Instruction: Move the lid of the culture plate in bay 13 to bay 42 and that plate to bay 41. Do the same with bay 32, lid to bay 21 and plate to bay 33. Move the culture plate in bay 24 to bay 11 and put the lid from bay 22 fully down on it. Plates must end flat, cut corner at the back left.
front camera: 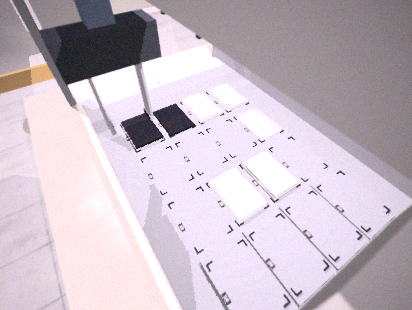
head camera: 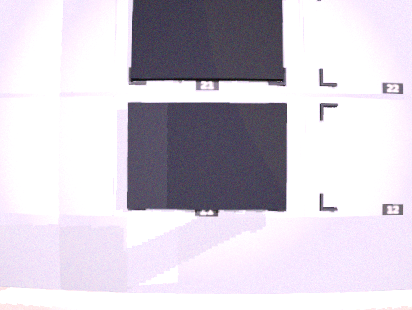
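Pixels of known places: gripper, fingertip midpoint: (front camera: 131,122); robot's base, link origin: (front camera: 121,125) (head camera: 131,206).
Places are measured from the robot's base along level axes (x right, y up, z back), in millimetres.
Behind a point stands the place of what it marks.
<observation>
A black lid (front camera: 143,132) @(x -42, y 16, z -83 mm) (head camera: 210,160) @(x -40, y 17, z -67 mm) lies over bay 11; a pale rim shows below it in the front view, so it seems to rest on a plate and looks level. A black lid (front camera: 174,120) @(x -148, y 8, z -77 mm) (head camera: 207,40) @(x -140, y 8, z -64 mm) lies flat in bay 21. A white plate (front camera: 229,96) @(x -364, y 14, z -77 mm) is in bay 41, a thin white piece (front camera: 260,124) @(x -363, y 8, z -239 mm) in bay 42 and a thicker white plate (front camera: 272,173) @(x -258, y 14, z -399 mm) in bay 33. My gripper (front camera: 132,124) @(x 2, y 160, z -194 mm) is open and empty, its jaws above and around bay 11; it does not show in the head view. Cut corners cannot be made out.
White pieces (front camera: 202,106) @(x -255, y 14, z -73 mm) (front camera: 237,194) @(x -146, y 15, z -399 mm) also sit in bays 31 and 23. Black corner brackets and small number tags mark the bays, such as tag 22 (head camera: 392,88) @(x -104, y 0, z -228 mm) and tag 12 (head camera: 392,209) @(x 3, y 0, z -228 mm). A pale raised ledge (front camera: 75,200) runs along the deck's left side in the front view.
</observation>
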